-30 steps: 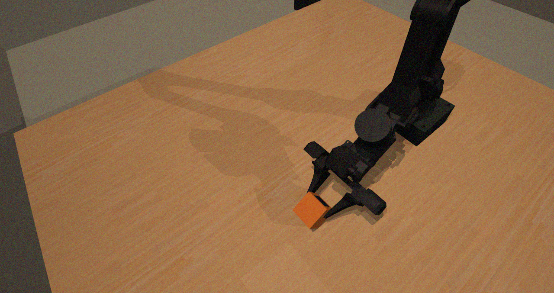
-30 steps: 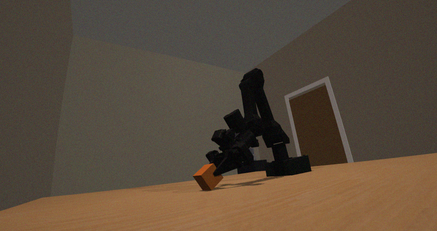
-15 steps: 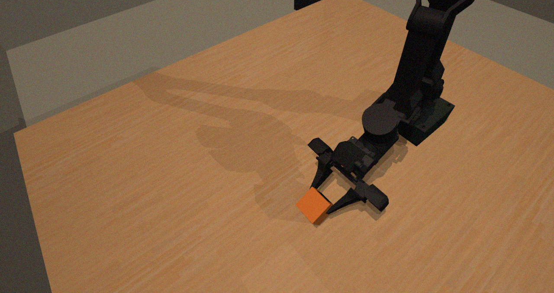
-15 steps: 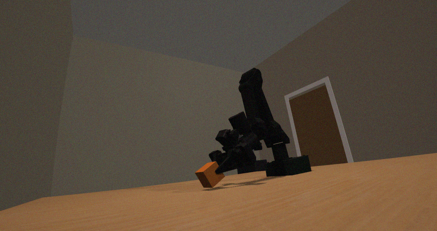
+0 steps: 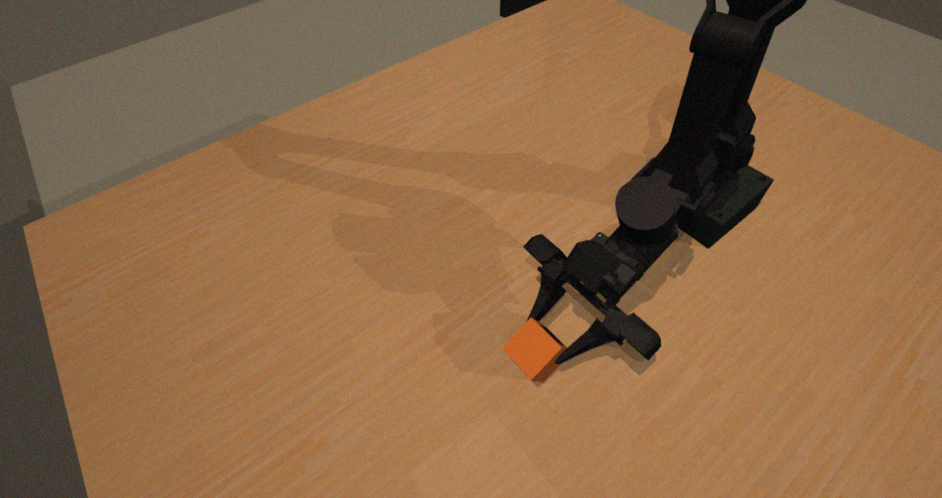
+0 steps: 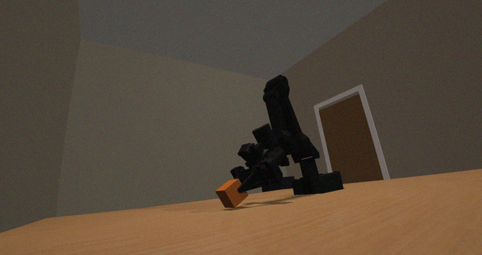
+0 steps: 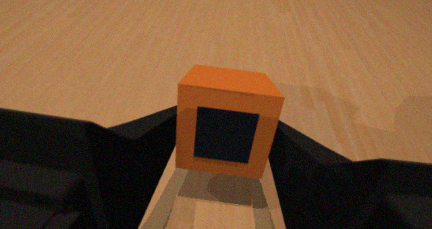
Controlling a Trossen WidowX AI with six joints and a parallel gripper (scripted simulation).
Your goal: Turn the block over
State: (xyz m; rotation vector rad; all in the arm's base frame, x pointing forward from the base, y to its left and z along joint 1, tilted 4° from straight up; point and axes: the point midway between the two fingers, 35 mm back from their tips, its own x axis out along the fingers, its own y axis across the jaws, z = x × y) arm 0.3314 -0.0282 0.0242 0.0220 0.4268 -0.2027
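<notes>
The block is 10 mm behind my gripper tip.
</notes>
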